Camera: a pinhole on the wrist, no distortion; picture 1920 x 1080 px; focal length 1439.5 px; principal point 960.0 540.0 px. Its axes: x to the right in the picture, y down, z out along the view. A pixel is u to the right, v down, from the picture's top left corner.
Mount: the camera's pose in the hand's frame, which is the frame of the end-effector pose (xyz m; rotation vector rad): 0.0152 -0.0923 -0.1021 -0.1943 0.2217 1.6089
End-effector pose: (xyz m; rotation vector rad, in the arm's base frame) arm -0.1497 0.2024 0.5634 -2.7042 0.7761 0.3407
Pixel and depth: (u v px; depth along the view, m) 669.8 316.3 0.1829
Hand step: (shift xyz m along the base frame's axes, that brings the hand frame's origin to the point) 0.0705 0.0706 -0.0739
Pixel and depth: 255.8 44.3 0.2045
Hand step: 0.1320 0.1050 -0.1094
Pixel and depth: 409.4 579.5 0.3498
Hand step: 0.0465 0.1933 -0.2258
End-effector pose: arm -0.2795 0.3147 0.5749 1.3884 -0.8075 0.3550
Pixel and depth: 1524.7 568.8 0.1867
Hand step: -0.0283 -0.0539 0.0248
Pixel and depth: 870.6 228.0 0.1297
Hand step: 0.0669 -0.0458 -0.0170
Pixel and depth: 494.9 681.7 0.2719
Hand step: 0.0140 -0.1945 -0.0855
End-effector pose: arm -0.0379 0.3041 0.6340 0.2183 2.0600 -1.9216
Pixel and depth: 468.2 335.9 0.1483
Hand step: -0.0638 -0.0661 0.0799
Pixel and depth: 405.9 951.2 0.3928
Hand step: 0.0742 -0.3197 0.1454
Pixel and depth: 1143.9 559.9 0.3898
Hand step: 0.0399 -0.2553 -0.0702
